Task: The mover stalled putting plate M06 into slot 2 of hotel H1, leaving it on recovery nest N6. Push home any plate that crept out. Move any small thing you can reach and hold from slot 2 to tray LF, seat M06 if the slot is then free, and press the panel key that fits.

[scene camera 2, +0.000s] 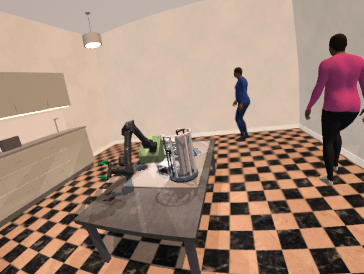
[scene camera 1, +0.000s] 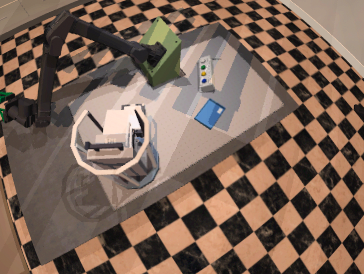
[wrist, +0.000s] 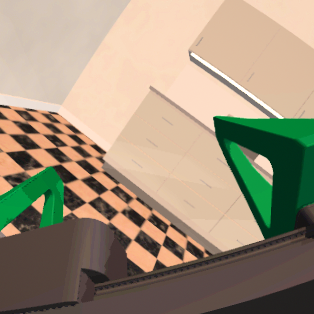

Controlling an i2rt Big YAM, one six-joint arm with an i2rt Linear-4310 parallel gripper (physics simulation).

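Seen in the pictures: gripper, fingertip midpoint: (scene camera 2: 97, 170) (wrist: 132, 150); arm's base, link origin: (scene camera 2: 153, 147) (scene camera 1: 156, 54).
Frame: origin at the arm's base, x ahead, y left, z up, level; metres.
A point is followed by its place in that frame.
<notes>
My gripper (scene camera 1: 3, 106) (scene camera 2: 102, 170) {z 0.126, x -0.107, y -0.794 m} (wrist: 132, 150) {z 0.126, x -0.107, y -0.794 m} is open and empty, its green fingers wide apart. It hangs beyond the table's left edge, well away from the hotel and facing the cabinets. The hotel (scene camera 1: 74, 144) {z 0.241, x 0.381, y -0.491 m} is a round cage with a pale top ring and a blue-grey base; it stands upright on the perforated board. A small white part shows at its back edge; I cannot tell whether it is the nest or plate M06. Slot 2 and any crept plates are hidden. A blue tray (scene camera 1: 208, 115) {z -0.149, x 0.398, y 0.078 m} lies right of the hotel. The key panel (scene camera 1: 205, 85) {z -0.087, x 0.260, y 0.149 m} has green, yellow and blue keys.
The arm is mounted on a green wedge block (scene camera 1: 171, 64) {z -0.036, x 0.075, y 0.047 m} (scene camera 2: 150, 157) {z -0.091, x -0.029, y -0.070 m} behind the hotel. The dark table (scene camera 1: 45, 220) {z -0.163, x 0.419, y -0.926 m} (scene camera 2: 120, 215) {z -0.163, x 0.069, y -0.912 m} extends left of the board. A person in blue (scene camera 2: 242, 92) and one in pink (scene camera 2: 340, 82) are on the floor beyond. Cabinets (scene camera 2: 40, 167) (wrist: 165, 165) line one wall.
</notes>
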